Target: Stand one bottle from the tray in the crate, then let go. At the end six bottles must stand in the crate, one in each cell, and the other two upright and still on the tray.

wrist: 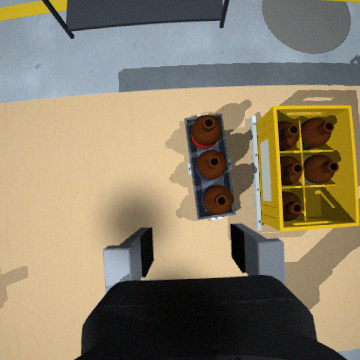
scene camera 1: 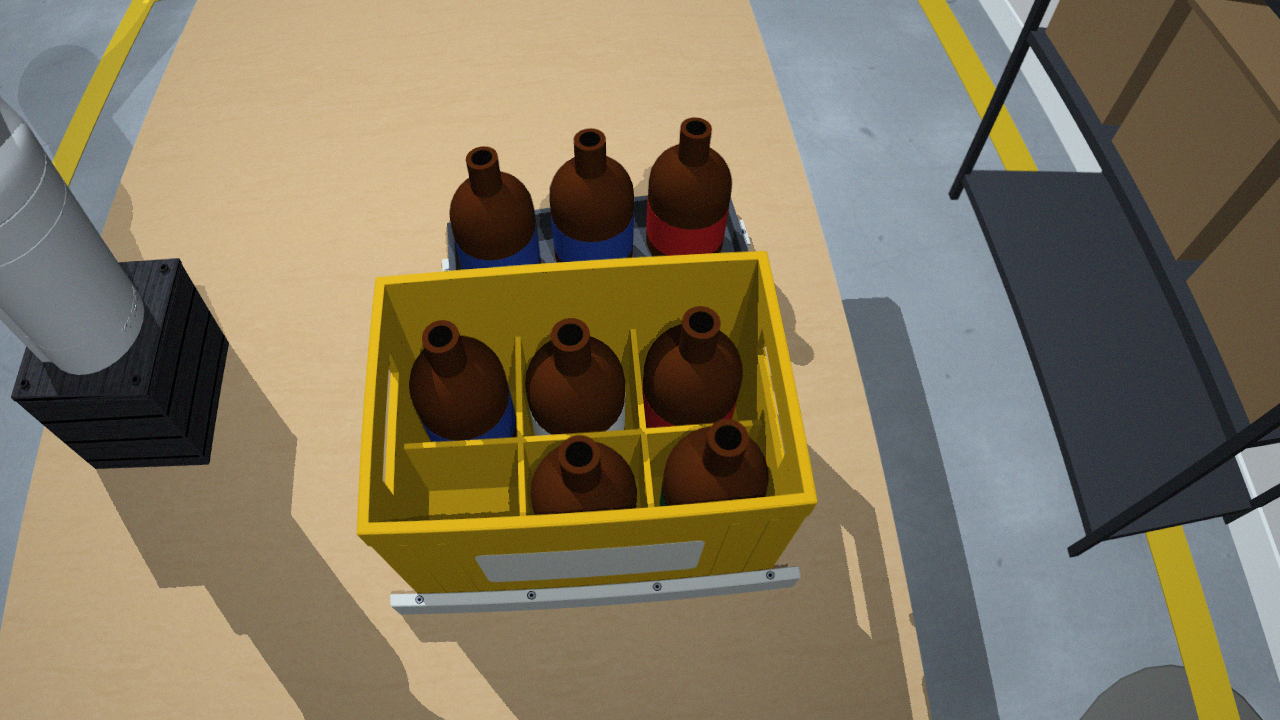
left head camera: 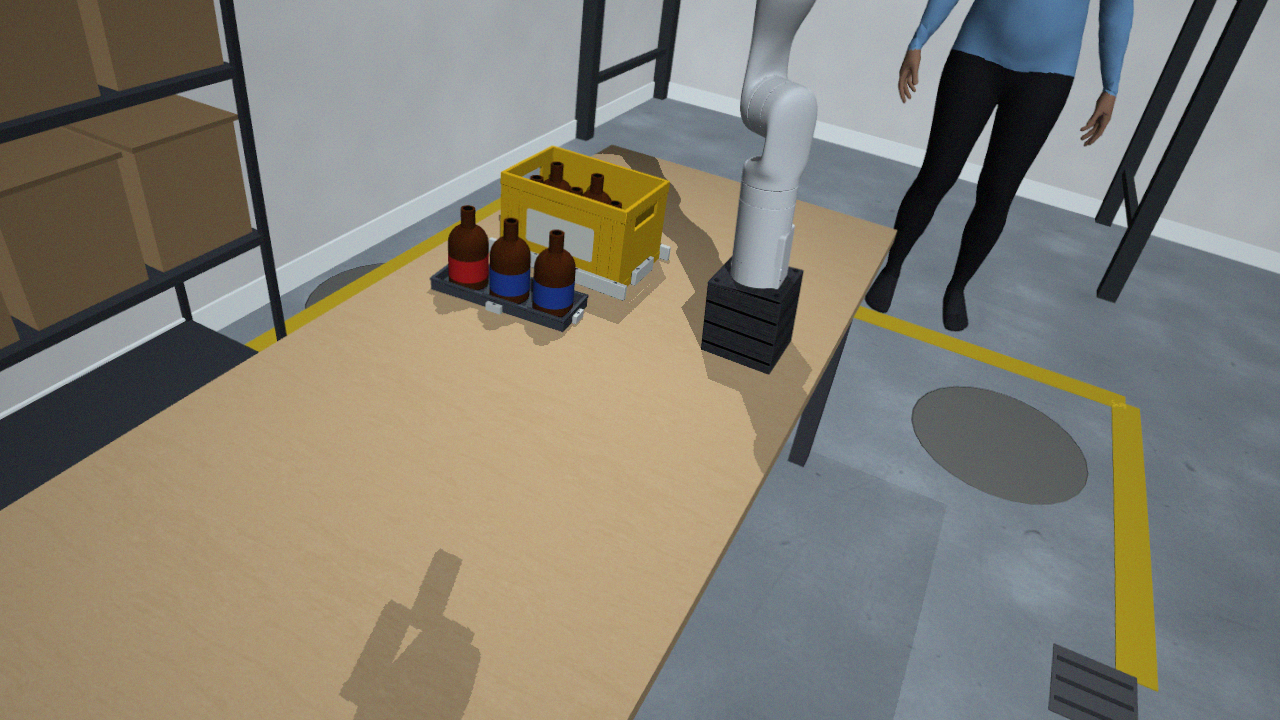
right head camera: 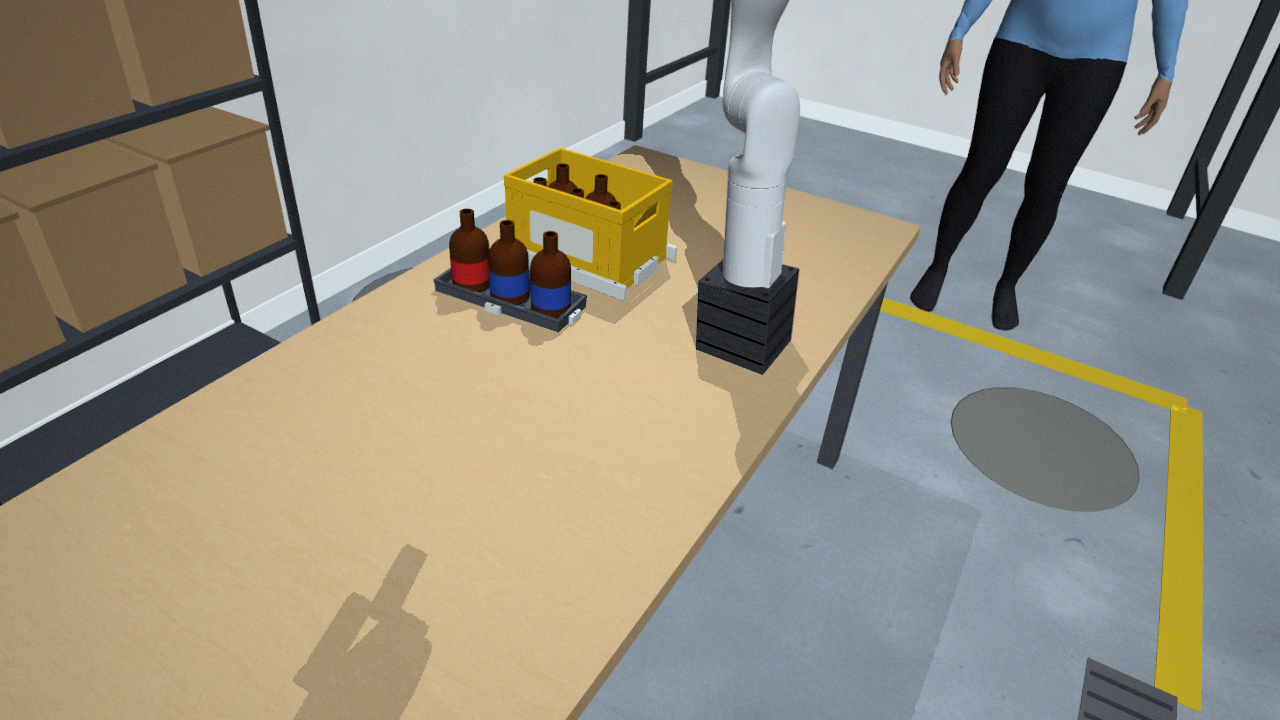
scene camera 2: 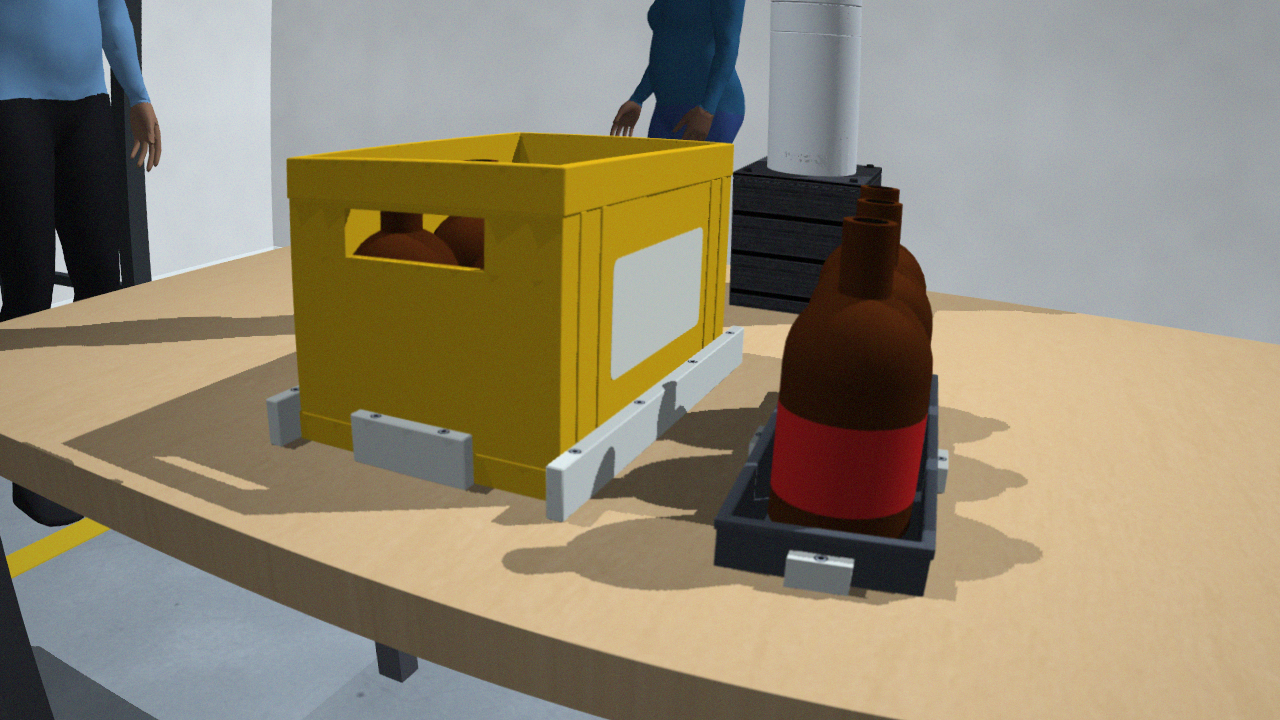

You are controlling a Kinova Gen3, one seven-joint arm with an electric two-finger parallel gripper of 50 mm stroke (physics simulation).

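Where they show: gripper, fingertip midpoint: (wrist: 191, 241); arm's base at its link origin: (scene camera 1: 95, 325) (left head camera: 756, 275) (right head camera: 749, 274) (scene camera 2: 811, 168).
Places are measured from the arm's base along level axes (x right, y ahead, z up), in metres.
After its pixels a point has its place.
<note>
The yellow crate (left head camera: 572, 234) @(z -0.046, x 0.023, y 0.368 m) (right head camera: 608, 246) @(z -0.043, x 0.020, y 0.288 m) (scene camera 1: 581, 268) @(z 0.034, x 0.031, y 0.404 m) (scene camera 2: 429, 358) @(z -0.073, x 0.112, y 0.529 m) (wrist: 270, 200) @(z -0.028, x 0.022, y 0.323 m) has six cells. Five hold brown bottles; the cell at the near left in scene camera 1, nearest the arm's base, is empty. The dark tray (scene camera 2: 760, 557) @(z -0.132, x -0.084, y 0.564 m) (wrist: 190, 135) @(z -0.135, x -0.149, y 0.515 m) beside it holds three upright bottles in a row: a red-label bottle (left head camera: 468, 250) @(z -0.046, x -0.143, y 0.490 m) (scene camera 2: 854, 411) @(z -0.061, x -0.117, y 0.547 m) (wrist: 206, 129) @(z -0.003, x -0.116, y 0.500 m) at one end, a blue-label bottle (left head camera: 510, 264) @(z -0.047, x -0.140, y 0.404 m) (wrist: 211, 164) @(z 0.019, x -0.115, y 0.417 m) in the middle and another blue-label bottle (left head camera: 554, 277) @(z -0.048, x -0.134, y 0.319 m) (wrist: 218, 200) @(z 0.019, x -0.107, y 0.337 m) at the end nearer the arm's base. My gripper (wrist: 191, 241) @(z 0.441, x -0.175, y 0.334 m) is open and empty, high above the table.
The arm's black base block (left head camera: 750, 317) @(z -0.044, x -0.066, y -0.018 m) (scene camera 1: 125, 385) @(z -0.003, x 0.059, y 0.041 m) stands beside the crate and tray. Pale stop bars (scene camera 1: 590, 591) (scene camera 2: 644, 420) line the crate's foot. A shelf rack (scene camera 1: 1109, 358) with cardboard boxes stands beyond the table's edge. A person (left head camera: 993, 107) stands behind the table.
</note>
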